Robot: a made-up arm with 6 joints. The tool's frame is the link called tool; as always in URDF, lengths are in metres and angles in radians.
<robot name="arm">
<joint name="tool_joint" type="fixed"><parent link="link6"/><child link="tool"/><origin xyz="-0.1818 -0.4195 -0.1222" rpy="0 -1.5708 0"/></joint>
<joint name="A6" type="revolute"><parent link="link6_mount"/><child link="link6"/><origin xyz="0.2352 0.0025 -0.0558"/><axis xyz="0 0 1"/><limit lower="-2.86" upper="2.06"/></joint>
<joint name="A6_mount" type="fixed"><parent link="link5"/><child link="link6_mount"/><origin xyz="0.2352 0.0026 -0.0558"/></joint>
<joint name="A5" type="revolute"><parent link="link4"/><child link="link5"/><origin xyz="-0.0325 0.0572 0.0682"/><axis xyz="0 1 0"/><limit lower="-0.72" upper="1.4"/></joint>
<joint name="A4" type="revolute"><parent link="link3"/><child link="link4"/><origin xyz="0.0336 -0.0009 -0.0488"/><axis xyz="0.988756 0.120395 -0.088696"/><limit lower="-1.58" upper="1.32"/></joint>
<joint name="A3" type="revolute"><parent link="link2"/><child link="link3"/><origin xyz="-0.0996 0.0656 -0.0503"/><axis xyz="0 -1 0"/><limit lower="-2.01" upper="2.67"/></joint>
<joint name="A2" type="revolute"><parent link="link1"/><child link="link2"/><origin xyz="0.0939 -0.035 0.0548"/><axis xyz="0 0 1"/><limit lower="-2.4" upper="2.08"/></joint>
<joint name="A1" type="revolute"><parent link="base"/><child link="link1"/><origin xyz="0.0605 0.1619 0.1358"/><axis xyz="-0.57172 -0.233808 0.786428"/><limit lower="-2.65" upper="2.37"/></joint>
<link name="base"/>
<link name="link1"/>
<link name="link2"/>
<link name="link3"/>
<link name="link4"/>
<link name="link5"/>
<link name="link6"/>
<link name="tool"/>
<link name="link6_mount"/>
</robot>
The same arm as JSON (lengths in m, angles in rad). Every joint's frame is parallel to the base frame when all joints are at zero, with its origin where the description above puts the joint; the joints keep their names.
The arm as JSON. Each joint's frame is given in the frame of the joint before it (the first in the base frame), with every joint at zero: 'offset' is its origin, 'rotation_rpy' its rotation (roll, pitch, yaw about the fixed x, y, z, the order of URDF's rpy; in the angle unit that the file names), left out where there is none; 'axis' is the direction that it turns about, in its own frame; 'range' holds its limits. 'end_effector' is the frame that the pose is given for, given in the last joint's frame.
{
  "length_unit": "m",
  "angle_unit": "rad",
  "chain": [
    {
      "id": "A1",
      "offset": [
        0.0605,
        0.1619,
        0.1358
      ],
      "axis": [
        -0.57172,
        -0.233808,
        0.786428
      ],
      "range": [
        -2.65,
        2.37
      ]
    },
    {
      "id": "A2",
      "offset": [
        0.0939,
        -0.035,
        0.0548
      ],
      "axis": [
        0.0,
        0.0,
        1.0
      ],
      "range": [
        -2.4,
        2.08
      ]
    },
    {
      "id": "A3",
      "offset": [
        -0.0996,
        0.0656,
        -0.0503
      ],
      "axis": [
        0.0,
        -1.0,
        0.0
      ],
      "range": [
        -2.01,
        2.67
      ]
    },
    {
      "id": "A4",
      "offset": [
        0.0336,
        -0.0009,
        -0.0488
      ],
      "axis": [
        0.988756,
        0.120395,
        -0.088696
      ],
      "range": [
        -1.58,
        1.32
      ]
    },
    {
      "id": "A5",
      "offset": [
        -0.0325,
        0.0572,
        0.0682
      ],
      "axis": [
        0.0,
        1.0,
        0.0
      ],
      "range": [
        -0.72,
        1.4
      ]
    },
    {
      "id": "A6",
      "offset": [
        0.4704,
        0.0051,
        -0.1116
      ],
      "axis": [
        0.0,
        0.0,
        1.0
      ],
      "range": [
        -2.86,
        2.06
      ]
    }
  ],
  "end_effector": {
    "offset": [
      -0.1818,
      -0.4195,
      -0.1222
    ],
    "rotation_rpy": [
      0.0,
      -1.5708,
      0.0
    ]
  }
}

